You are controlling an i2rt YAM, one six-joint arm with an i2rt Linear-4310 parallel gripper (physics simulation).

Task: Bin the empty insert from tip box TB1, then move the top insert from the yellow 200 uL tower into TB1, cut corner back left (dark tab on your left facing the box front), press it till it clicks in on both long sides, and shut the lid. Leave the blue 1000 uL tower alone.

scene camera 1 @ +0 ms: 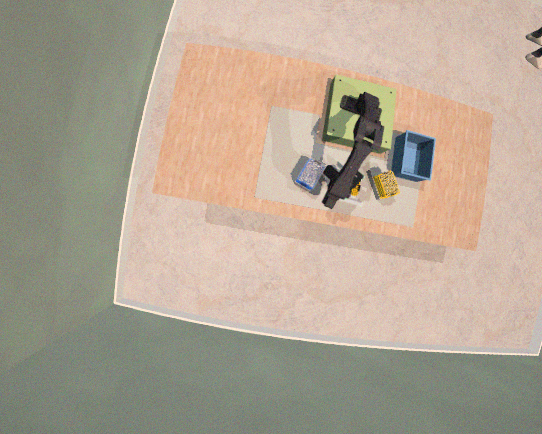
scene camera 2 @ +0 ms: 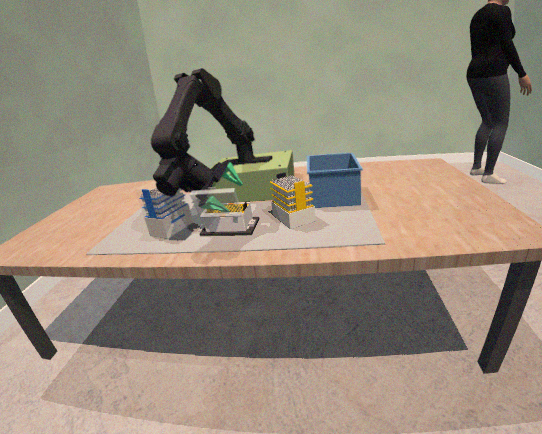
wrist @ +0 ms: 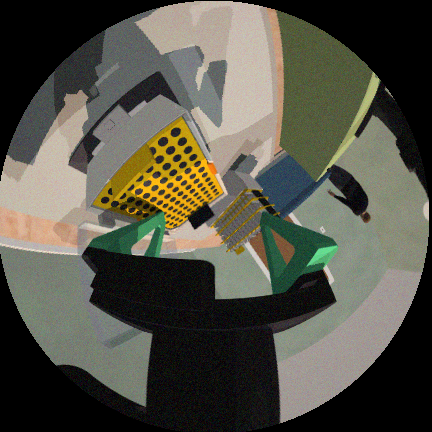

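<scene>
Tip box TB1 (scene camera 2: pixel 235 223) (wrist: pixel 115 145) stands open on a dark base, its clear lid (scene camera 2: pixel 212 192) raised. A yellow insert (scene camera 1: pixel 355 189) (scene camera 2: pixel 233 208) (wrist: pixel 175 175) with dark, empty-looking holes lies in it. A dark tab (wrist: pixel 201 216) shows at its corner. My gripper (scene camera 2: pixel 235 197) (wrist: pixel 212 216) is open, with its green fingers above and around the box's tab end, holding nothing. The yellow tower (scene camera 1: pixel 386 185) (scene camera 2: pixel 292 200) (wrist: pixel 240 215) stands to the right with stacked, tip-filled inserts. The arm partly hides the box and lid in the overhead view.
The blue tower (scene camera 1: pixel 310 174) (scene camera 2: pixel 165 212) stands left of TB1, close under the arm. A blue bin (scene camera 1: pixel 398 159) (scene camera 2: pixel 334 187) (wrist: pixel 285 177) stands behind and right of the yellow tower. The green robot base block (scene camera 1: pixel 345 135) (scene camera 2: pixel 260 175) is behind the grey mat (scene camera 2: pixel 325 239).
</scene>
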